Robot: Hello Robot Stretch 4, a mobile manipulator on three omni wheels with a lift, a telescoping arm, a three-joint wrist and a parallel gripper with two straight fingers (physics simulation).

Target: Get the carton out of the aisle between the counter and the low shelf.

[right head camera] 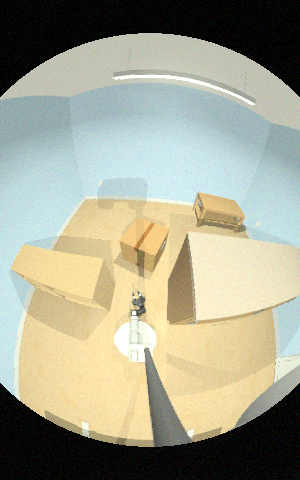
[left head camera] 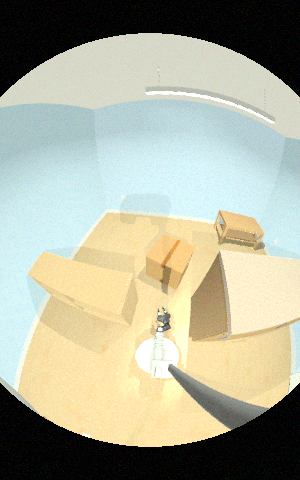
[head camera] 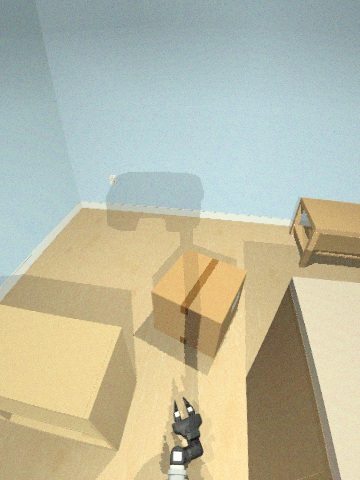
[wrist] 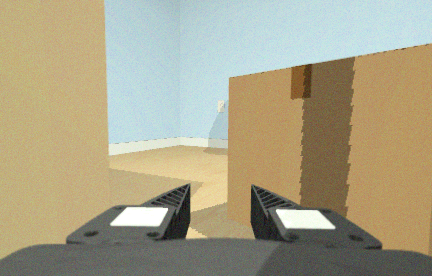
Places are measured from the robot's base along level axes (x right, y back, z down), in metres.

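Where they show: gripper, between the fingertips: [right head camera: 134, 290] [left head camera: 159, 306] [head camera: 178, 398] [wrist: 220, 202].
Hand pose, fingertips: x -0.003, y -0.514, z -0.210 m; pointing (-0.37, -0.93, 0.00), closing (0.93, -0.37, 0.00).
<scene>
After its pixels a point has its place.
The brown carton [head camera: 200, 290] {x 0.107, y -1.071, z -0.380 m} [left head camera: 170, 257] {x 0.100, y -1.046, z -0.378 m} [right head camera: 144, 242] {x 0.110, y -1.018, z -0.378 m} stands upright on the floor, turned at an angle, near the far end of the passage between the low shelf [head camera: 55, 360] {x -0.495, y -0.504, z -0.583 m} [left head camera: 85, 287] {x -0.644, y -0.480, z -0.583 m} [right head camera: 62, 272] {x -0.632, y -0.507, z -0.582 m} on the left and the counter [head camera: 335, 350] {x 0.442, y -0.427, z -0.883 m} [left head camera: 260, 290] {x 0.640, y -0.347, z -0.883 m} [right head camera: 235, 275] {x 0.668, y -0.337, z -0.882 m} on the right. Its near part lies about level with the counter's far end. My gripper [head camera: 181, 399] {x -0.003, y -0.514, z -0.210 m} [left head camera: 161, 309] {x -0.003, y -0.514, z -0.210 m} [right head camera: 135, 292] {x -0.003, y -0.514, z -0.210 m} [wrist: 220, 202] {x -0.003, y -0.514, z -0.210 m} is open and empty, short of the carton and apart from it. In the wrist view the carton [wrist: 265, 150] {x -0.070, y -0.990, z -0.185 m} fills the right and the low shelf's side [wrist: 50, 125] {x -0.271, y -0.588, z -0.254 m} the left.
A small wooden table [head camera: 332, 215] {x 1.335, y -1.934, z -0.422 m} [left head camera: 240, 222] {x 1.480, y -1.859, z -0.422 m} [right head camera: 220, 204] {x 1.507, y -1.873, z -0.423 m} stands beyond the counter at the back right, near the wall [head camera: 200, 125] {x 0.122, y -2.546, z -1.000 m}. The back left corner of the room lies beyond the low shelf. My round white base [left head camera: 142, 357] {x -0.130, y 0.027, z -0.187 m} [right head camera: 121, 340] {x -0.126, y 0.015, z -0.187 m} is at the near end of the passage.
</scene>
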